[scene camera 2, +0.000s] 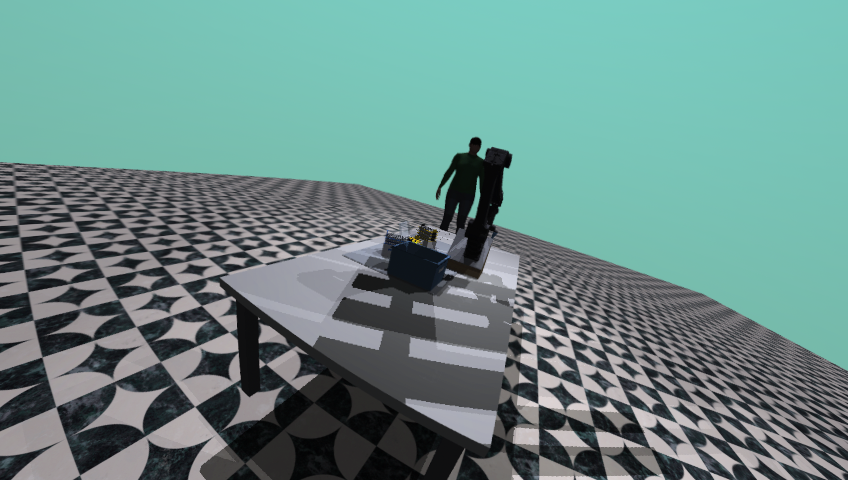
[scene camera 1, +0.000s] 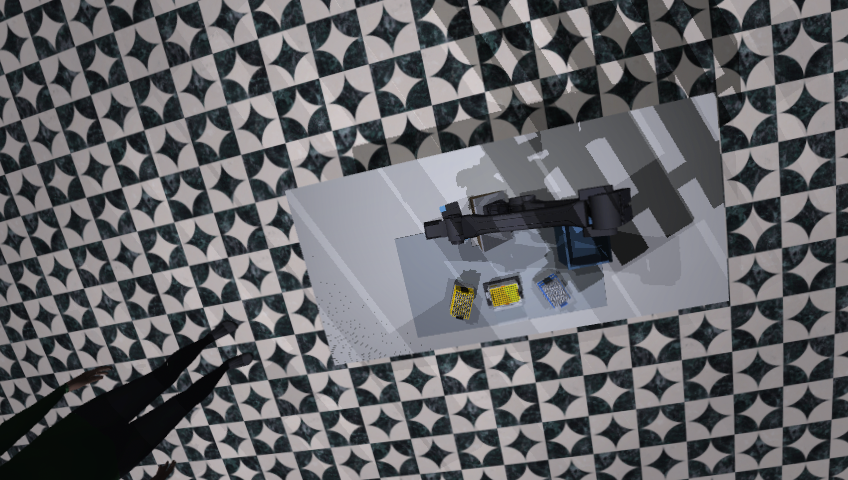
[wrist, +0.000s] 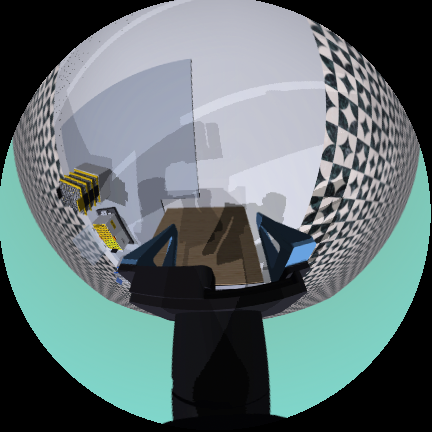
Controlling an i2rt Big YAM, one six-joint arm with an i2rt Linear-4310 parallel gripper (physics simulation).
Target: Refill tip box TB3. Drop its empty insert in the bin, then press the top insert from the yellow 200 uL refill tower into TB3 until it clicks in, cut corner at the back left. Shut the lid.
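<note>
My gripper [scene camera 1: 445,209] [wrist: 214,222] is open and empty, high above the table by the wooden-sided block. The yellow refill tower [scene camera 1: 462,301] [scene camera 2: 427,233] [wrist: 80,191] stands on the mat, its stacked inserts showing in the wrist view. Beside it is a tip box with a yellow insert [scene camera 1: 504,294] [wrist: 106,236] in its top; its label is unreadable, so I cannot confirm TB3. The lid's position is unclear. The blue bin [scene camera 1: 595,261] [scene camera 2: 416,267] stands near the arm; its contents cannot be made out.
A blue-and-grey rack [scene camera 1: 554,291] stands right of the yellow box in scene camera 1. The wooden-sided block [scene camera 1: 492,239] [wrist: 192,230] is under the arm. The grey mat [scene camera 1: 425,318] lies on the white table [scene camera 1: 351,220]. A person [scene camera 2: 464,172] stands beyond the table.
</note>
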